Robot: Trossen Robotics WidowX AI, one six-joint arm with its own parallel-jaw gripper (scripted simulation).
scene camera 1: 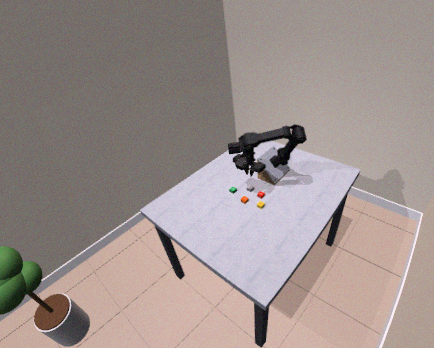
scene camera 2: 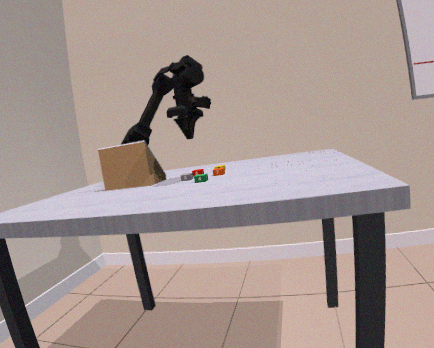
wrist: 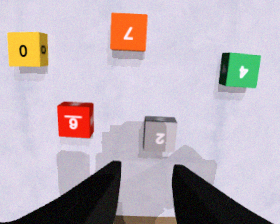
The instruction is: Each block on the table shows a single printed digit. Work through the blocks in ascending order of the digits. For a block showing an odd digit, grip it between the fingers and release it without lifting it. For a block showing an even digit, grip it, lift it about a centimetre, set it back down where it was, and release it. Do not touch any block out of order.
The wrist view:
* my gripper
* green block
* red block
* yellow block
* grey block
